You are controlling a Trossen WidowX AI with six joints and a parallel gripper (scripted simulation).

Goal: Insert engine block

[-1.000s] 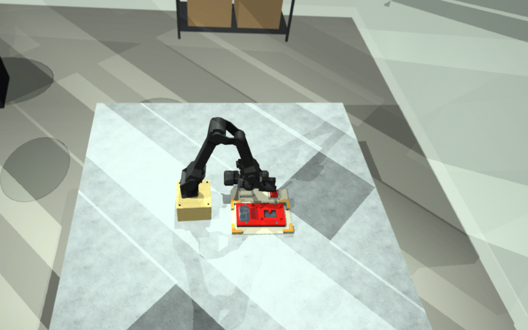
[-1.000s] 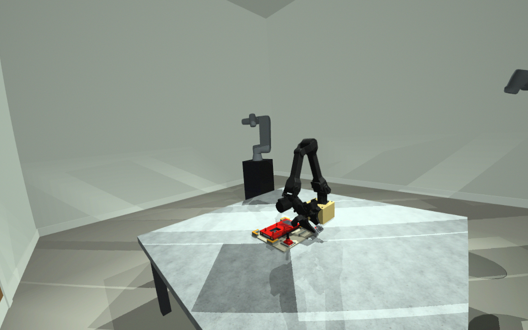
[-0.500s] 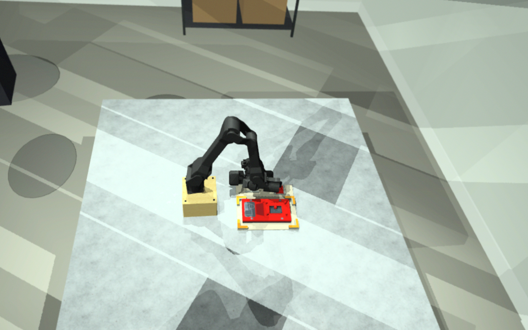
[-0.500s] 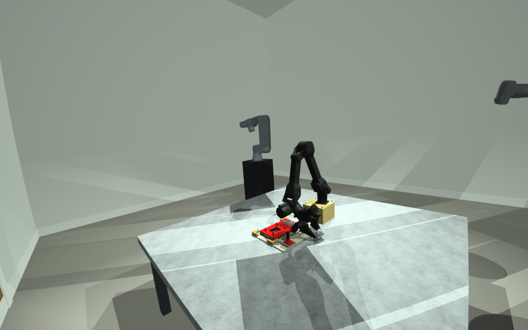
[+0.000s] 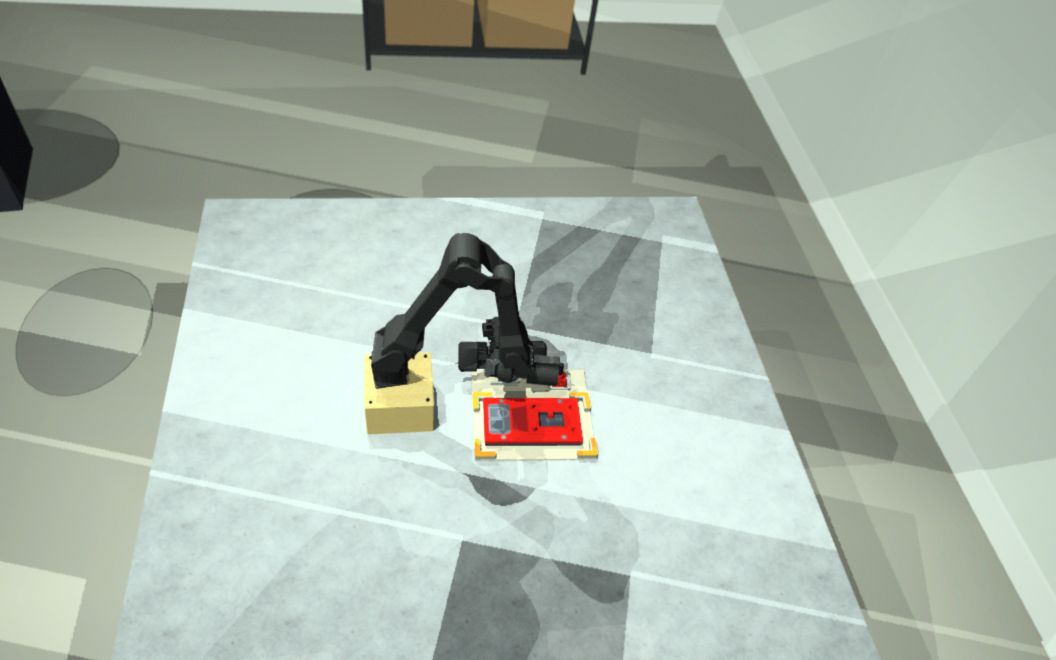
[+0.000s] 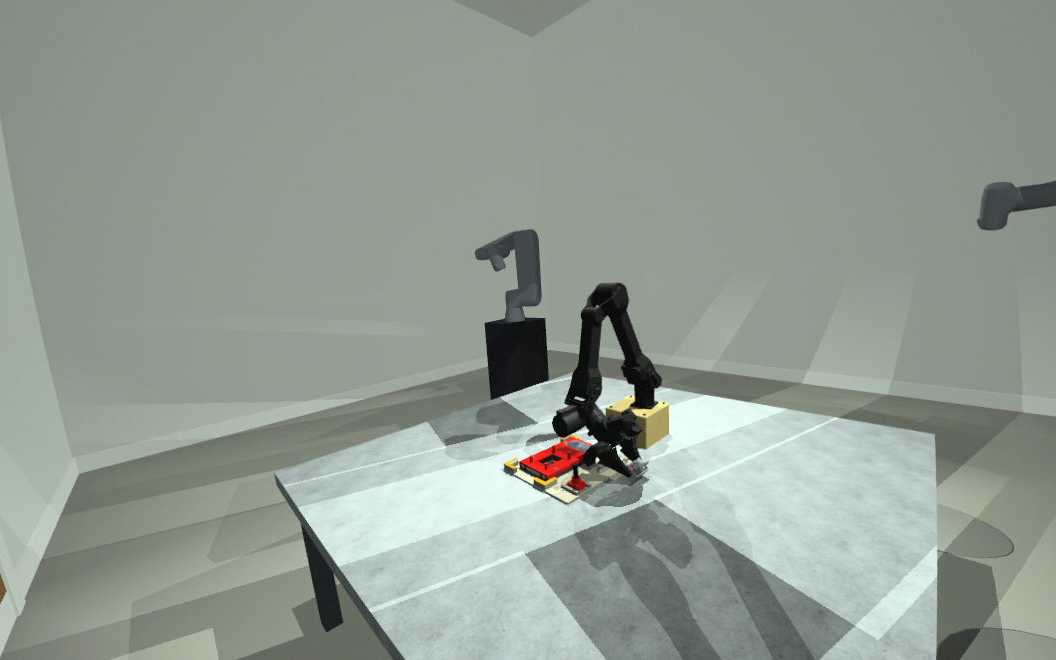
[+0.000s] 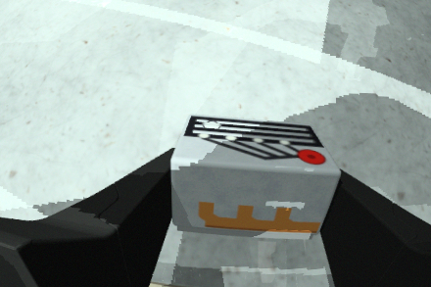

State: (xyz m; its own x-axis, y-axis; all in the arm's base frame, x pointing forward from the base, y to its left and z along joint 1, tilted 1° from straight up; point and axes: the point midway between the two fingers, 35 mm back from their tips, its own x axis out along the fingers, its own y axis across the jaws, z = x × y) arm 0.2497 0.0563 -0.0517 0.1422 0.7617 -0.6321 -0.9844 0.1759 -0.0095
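Now: the grey engine block right at my gripper tip.
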